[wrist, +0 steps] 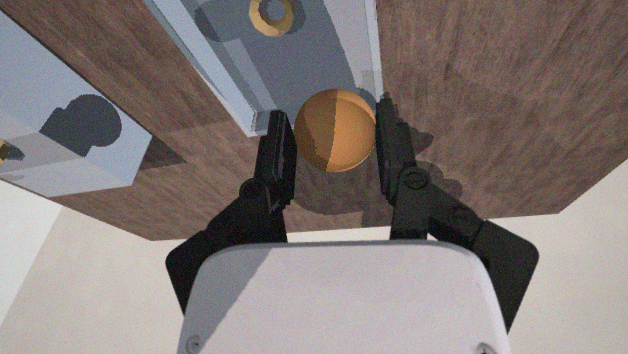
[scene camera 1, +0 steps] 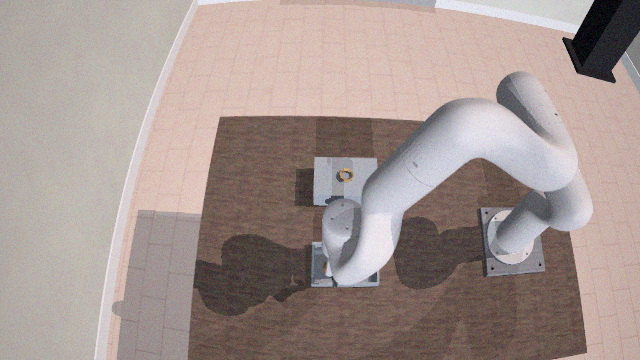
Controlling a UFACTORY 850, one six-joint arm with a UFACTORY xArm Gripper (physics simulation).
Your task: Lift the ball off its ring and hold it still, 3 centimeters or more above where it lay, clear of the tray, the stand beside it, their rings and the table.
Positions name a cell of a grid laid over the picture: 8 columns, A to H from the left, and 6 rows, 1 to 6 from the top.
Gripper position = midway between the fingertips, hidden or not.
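Observation:
The wrist view takes in the gripper (wrist: E3) and an orange ball (wrist: E3), along with a grey stand (wrist: A3) and a grey tray (wrist: D2). Scene camera 1 shows the stand (scene camera 1: E3) and the tray (scene camera 1: D5) too.

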